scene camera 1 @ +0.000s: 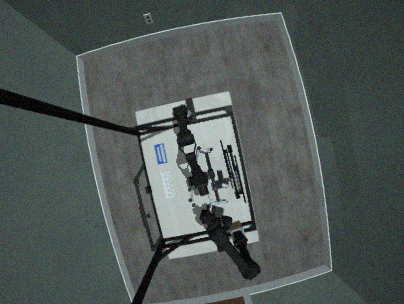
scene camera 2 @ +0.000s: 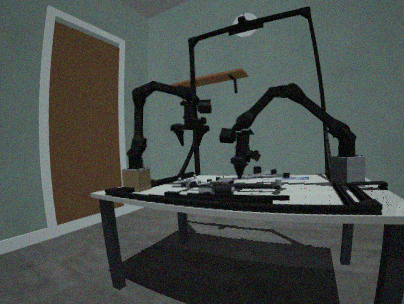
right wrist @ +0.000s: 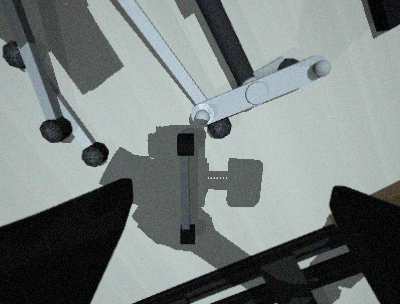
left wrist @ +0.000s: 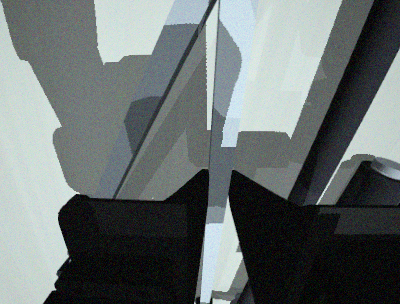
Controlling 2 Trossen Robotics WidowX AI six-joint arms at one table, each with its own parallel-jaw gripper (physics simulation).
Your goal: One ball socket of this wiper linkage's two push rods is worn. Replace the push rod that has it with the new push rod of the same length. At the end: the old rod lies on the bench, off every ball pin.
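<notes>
My left gripper (left wrist: pixel 217 176) (scene camera 2: pixel 240 176) is shut on a light grey push rod (left wrist: pixel 219 187), low over the linkage. A light rod (right wrist: pixel 160 47) in the right wrist view slants down to one end of the pale crank lever (right wrist: pixel 287 90); whether it sits on the ball pin (right wrist: pixel 202 116) there I cannot tell. My right gripper (right wrist: pixel 230 192) (scene camera 2: pixel 188 144) is wide open and empty, high above the bench. Between its fingers in the picture, a short rod (right wrist: pixel 185 190) with black square ends lies below. At the left of that view, black sockets (right wrist: pixel 55 129) (right wrist: pixel 95 154) end two other rods. The worn socket cannot be told.
A dark tube (right wrist: pixel 225 40) runs to the crank lever. A blue tray (scene camera 1: pixel 160 153) lies at the left of the bench, and long black rails (scene camera 1: pixel 232 170) lie on the right. Black frame bars (right wrist: pixel 235 262) cross the bench edge. Both arms reach in over the linkage and hide parts of it.
</notes>
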